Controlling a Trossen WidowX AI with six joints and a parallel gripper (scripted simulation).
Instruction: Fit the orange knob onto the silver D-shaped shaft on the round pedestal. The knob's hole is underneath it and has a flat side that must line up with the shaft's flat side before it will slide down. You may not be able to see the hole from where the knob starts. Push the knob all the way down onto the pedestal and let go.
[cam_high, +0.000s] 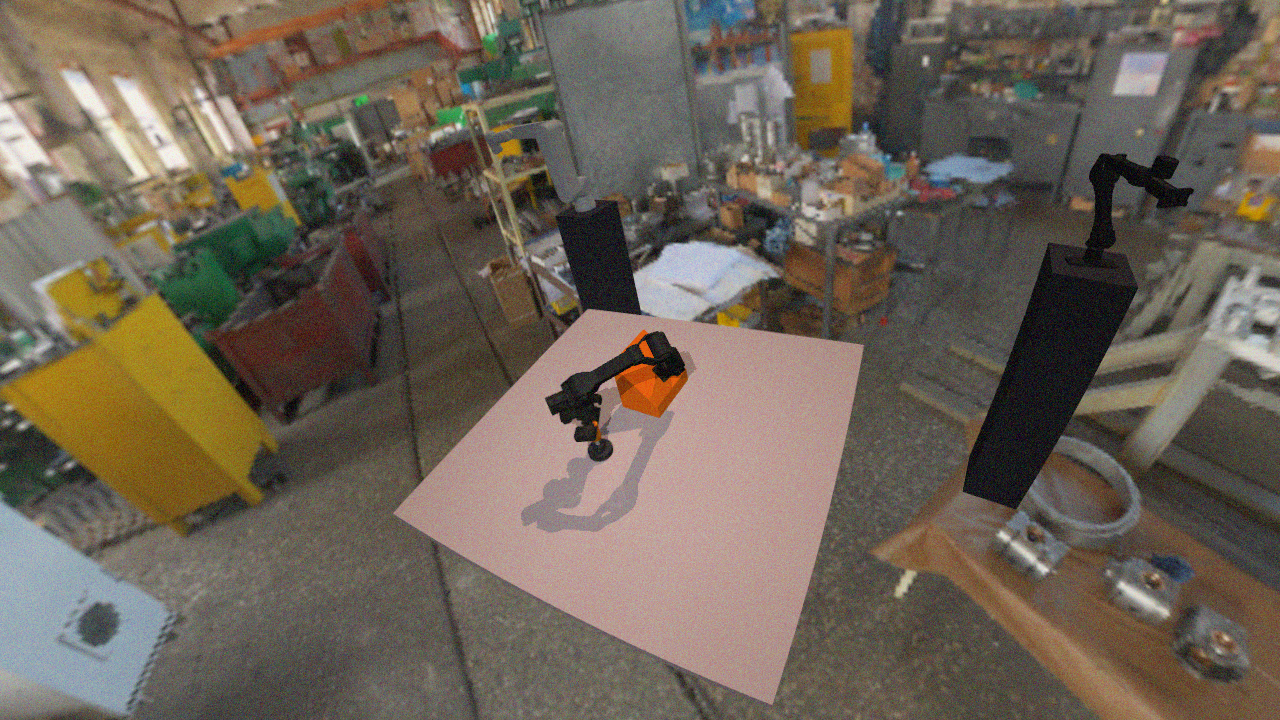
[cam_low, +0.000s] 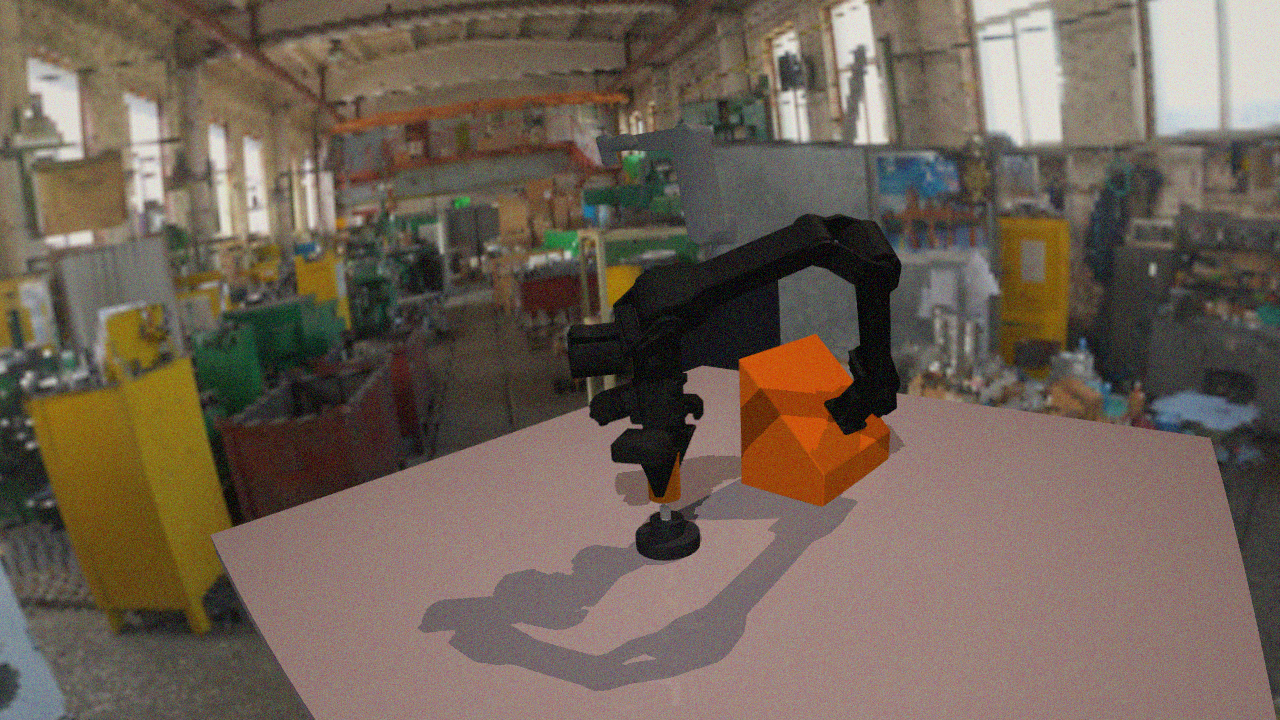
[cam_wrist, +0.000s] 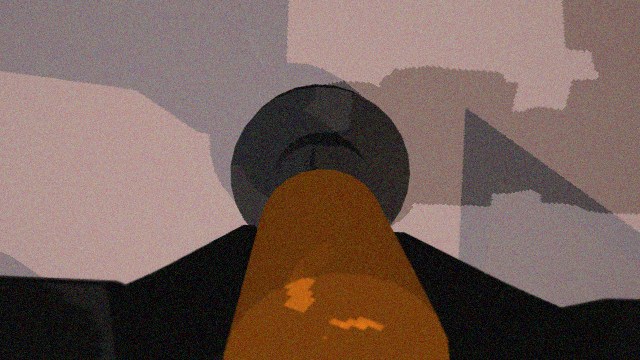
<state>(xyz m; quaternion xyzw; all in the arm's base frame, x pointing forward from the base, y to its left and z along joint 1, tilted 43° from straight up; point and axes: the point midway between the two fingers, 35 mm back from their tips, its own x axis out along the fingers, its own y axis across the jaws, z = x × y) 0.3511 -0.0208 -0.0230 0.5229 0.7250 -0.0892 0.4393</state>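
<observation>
My gripper tip is now 50 mm above the black round pedestal. From my gripper tip the other things lie so: orange knob (30 mm above).
</observation>
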